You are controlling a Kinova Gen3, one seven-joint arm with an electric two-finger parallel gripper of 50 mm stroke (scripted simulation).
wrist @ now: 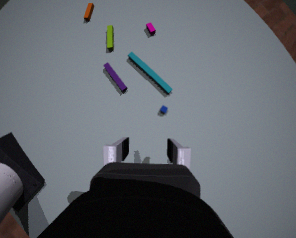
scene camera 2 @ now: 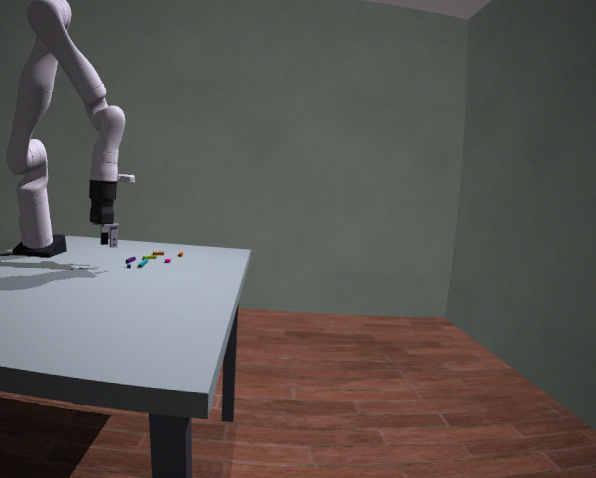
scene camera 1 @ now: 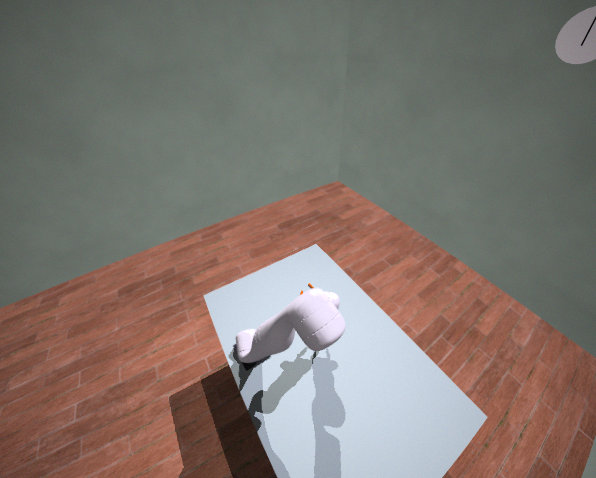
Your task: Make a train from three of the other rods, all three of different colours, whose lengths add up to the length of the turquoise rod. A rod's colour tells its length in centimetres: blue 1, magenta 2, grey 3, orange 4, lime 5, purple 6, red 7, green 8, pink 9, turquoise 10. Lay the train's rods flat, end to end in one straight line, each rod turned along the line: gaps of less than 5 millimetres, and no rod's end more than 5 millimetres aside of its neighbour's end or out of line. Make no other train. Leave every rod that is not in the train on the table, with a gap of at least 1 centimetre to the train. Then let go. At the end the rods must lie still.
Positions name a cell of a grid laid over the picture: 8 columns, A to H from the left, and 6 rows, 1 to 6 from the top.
Note:
In view: my gripper (scene camera 2: B4).
My gripper is seen too in the wrist view (wrist: E4).

